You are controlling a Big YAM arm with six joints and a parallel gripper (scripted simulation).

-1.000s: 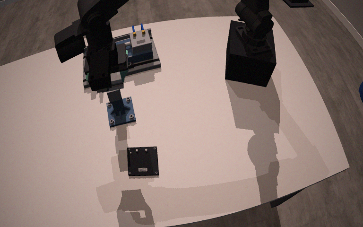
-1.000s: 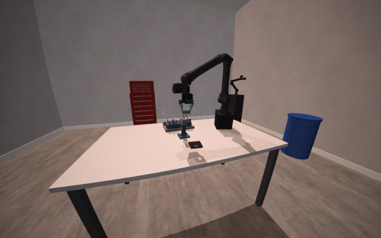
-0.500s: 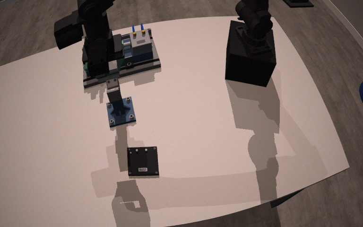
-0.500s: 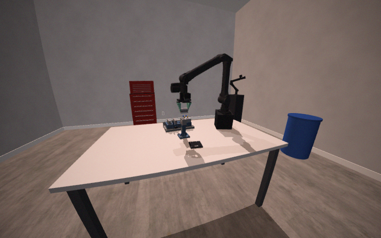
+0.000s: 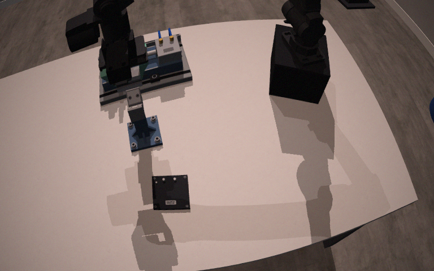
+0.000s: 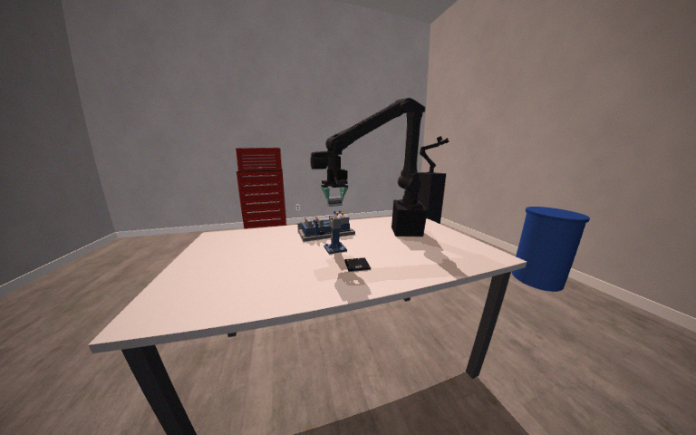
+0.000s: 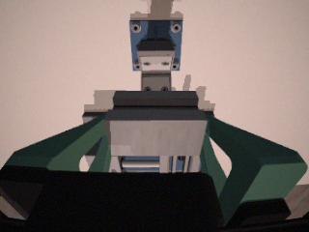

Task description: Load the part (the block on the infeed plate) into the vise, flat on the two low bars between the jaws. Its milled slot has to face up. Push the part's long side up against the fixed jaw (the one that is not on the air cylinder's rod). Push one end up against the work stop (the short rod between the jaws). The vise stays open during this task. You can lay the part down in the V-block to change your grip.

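Right now the part is 1 cm to the left of my hand. Also, from my hand: fixed jaw (24 cm to the right, 16 cm below, 6 cm ahead); then moving jaw (24 cm to the right, 16 cm below); then dark short rod (19 cm to the right, 15 cm below, 4 cm ahead).
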